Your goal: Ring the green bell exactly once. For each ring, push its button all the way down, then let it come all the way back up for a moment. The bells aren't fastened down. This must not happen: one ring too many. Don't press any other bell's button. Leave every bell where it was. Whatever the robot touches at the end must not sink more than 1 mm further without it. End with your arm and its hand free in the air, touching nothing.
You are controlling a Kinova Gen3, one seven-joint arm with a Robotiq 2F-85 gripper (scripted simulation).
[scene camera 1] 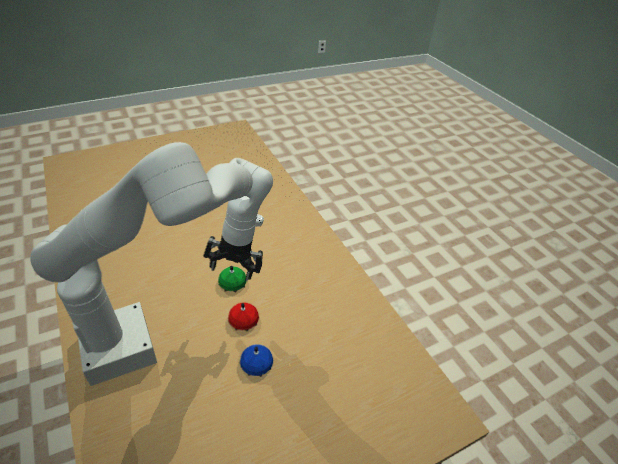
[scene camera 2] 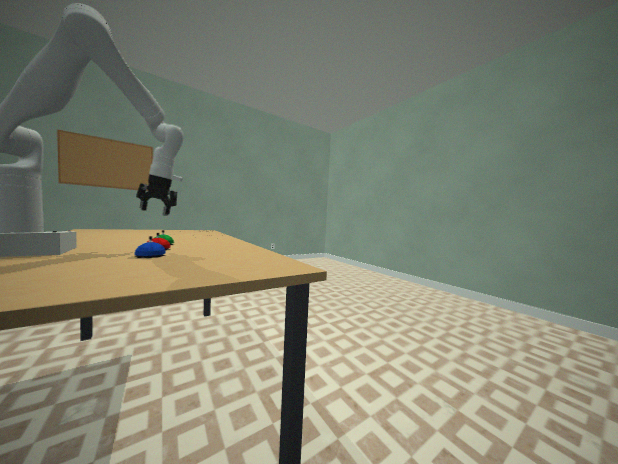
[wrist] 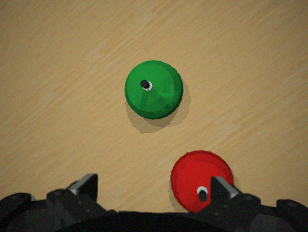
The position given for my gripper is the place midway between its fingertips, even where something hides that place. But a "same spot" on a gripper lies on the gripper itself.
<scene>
my gripper: scene camera 1; scene camera 2; wrist 153, 187
same spot on my gripper: (scene camera 2: 161, 188) = (scene camera 1: 242, 254)
</scene>
